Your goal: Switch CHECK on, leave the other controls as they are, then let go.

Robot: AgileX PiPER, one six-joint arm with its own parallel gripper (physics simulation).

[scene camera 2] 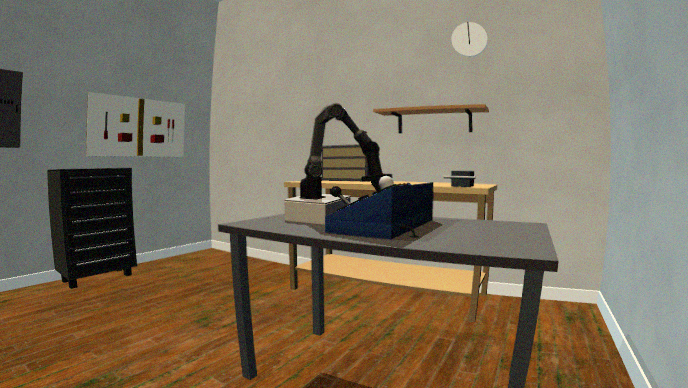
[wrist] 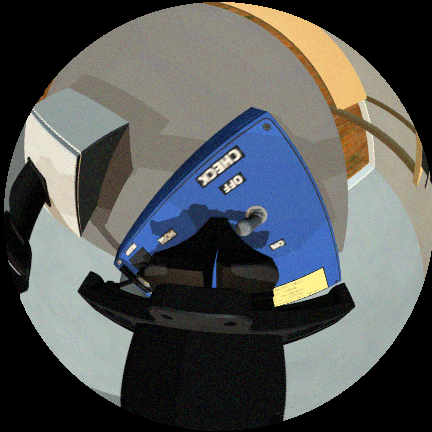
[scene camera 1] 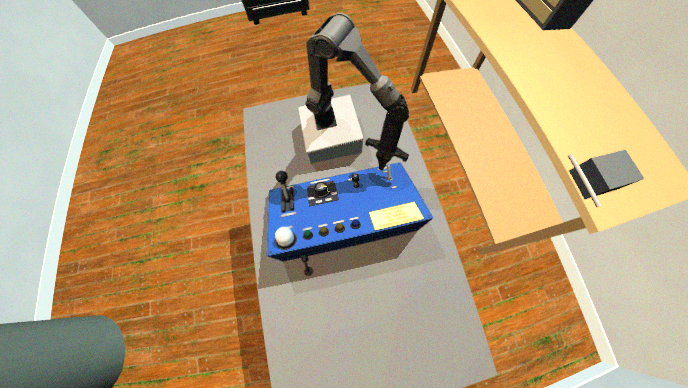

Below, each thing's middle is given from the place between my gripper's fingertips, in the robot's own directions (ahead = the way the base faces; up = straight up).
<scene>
Right now the blue control panel [scene camera 1: 379, 207] is 16 cm to the right of my hand, 12 cm ahead of it and 1 cm below it.
</scene>
